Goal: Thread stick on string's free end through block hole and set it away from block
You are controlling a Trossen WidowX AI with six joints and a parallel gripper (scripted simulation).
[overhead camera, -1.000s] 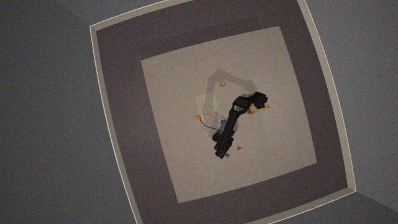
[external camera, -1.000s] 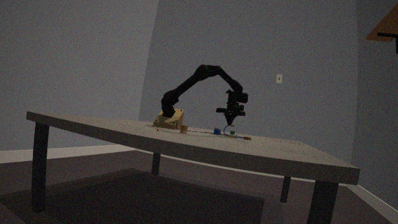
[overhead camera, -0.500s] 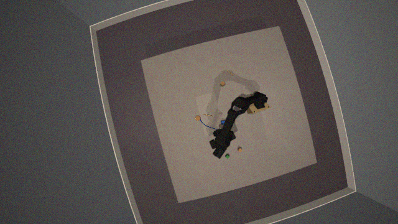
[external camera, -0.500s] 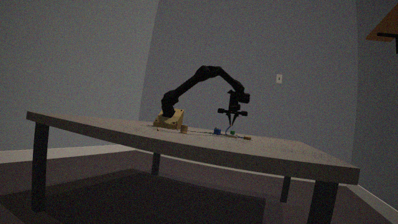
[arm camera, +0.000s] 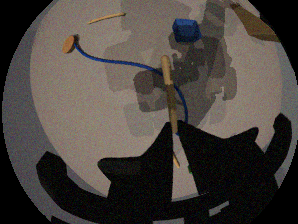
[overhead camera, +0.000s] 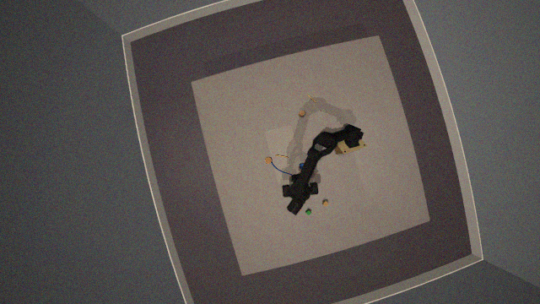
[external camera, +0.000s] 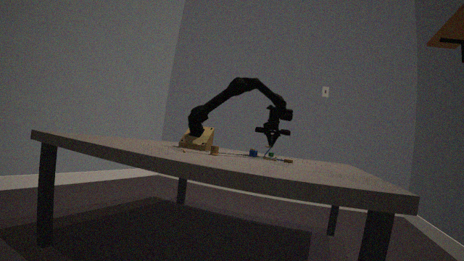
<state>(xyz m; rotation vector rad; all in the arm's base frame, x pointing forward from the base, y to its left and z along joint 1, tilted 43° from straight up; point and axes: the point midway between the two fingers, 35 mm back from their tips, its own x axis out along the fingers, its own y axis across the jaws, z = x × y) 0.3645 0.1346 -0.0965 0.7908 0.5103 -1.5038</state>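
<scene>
My gripper tip is now 100 mm to the left of the blue block, 60 mm past it and 40 mm above it. Round my gripper tip: green cube: 180 mm to the left, 50 mm below, 30 mm behind; thin wooden stick: 20 mm to the right; round wooden button: 190 mm to the right, 130 mm ahead, 50 mm below.
</scene>
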